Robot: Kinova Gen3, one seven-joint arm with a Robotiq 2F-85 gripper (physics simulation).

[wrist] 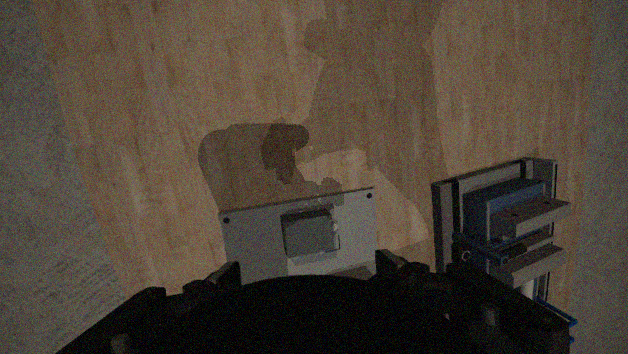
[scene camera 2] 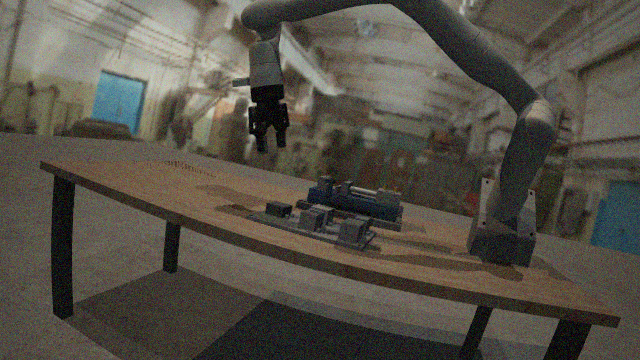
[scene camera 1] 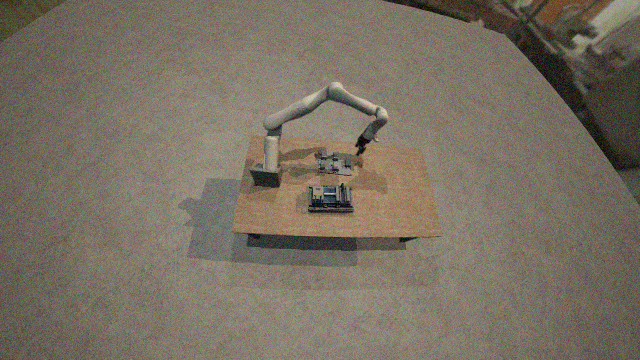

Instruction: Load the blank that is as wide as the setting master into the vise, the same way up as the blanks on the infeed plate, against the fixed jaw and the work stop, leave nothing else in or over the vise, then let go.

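Frame: origin at the arm's base, x ahead, y left, z up, level; millimetres.
Seen in the pictures: gripper, fingertip midpoint: (wrist: 308,271) (scene camera 2: 272,150) (scene camera 1: 356,151); arm's base at its link origin: (scene camera 2: 501,207) (scene camera 1: 270,168).
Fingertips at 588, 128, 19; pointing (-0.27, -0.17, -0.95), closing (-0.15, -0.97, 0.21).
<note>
Offsets run from my fingertips to a thing's top centre, as dx, dy, dz. Level surfaces: height alone.
My gripper (scene camera 1: 360,152) (scene camera 2: 271,146) (wrist: 308,271) is open and empty, high above the outer end of the infeed plate (scene camera 1: 342,172) (scene camera 2: 285,226) (wrist: 254,242). A dark grey block @(-35, -22, -118) (scene camera 2: 279,208) (wrist: 307,232) sits on that end of the plate, below the fingers. Other grey blanks, such as a squarish block @(-123, +34, -107) (scene camera 2: 311,219) and a larger block @(-212, +45, -107) (scene camera 2: 354,230), stand further along the plate. The blue vise @(-186, -298, -52) (scene camera 1: 330,197) (scene camera 2: 350,203) (wrist: 500,197) stands beside the plate, with grey jaws and a bright bar. I cannot tell which piece is the setting master; the gripper body hides much of the plate in the wrist view.
The wooden table @(dz -151) (scene camera 1: 400,200) (scene camera 2: 150,185) (wrist: 175,75) carries the plate, the vise and the arm's base (scene camera 1: 266,177) (scene camera 2: 502,245). The vise's raised jaws and rails stand up to the right of the plate in the wrist view. Arm shadows fall across the table and plate.
</note>
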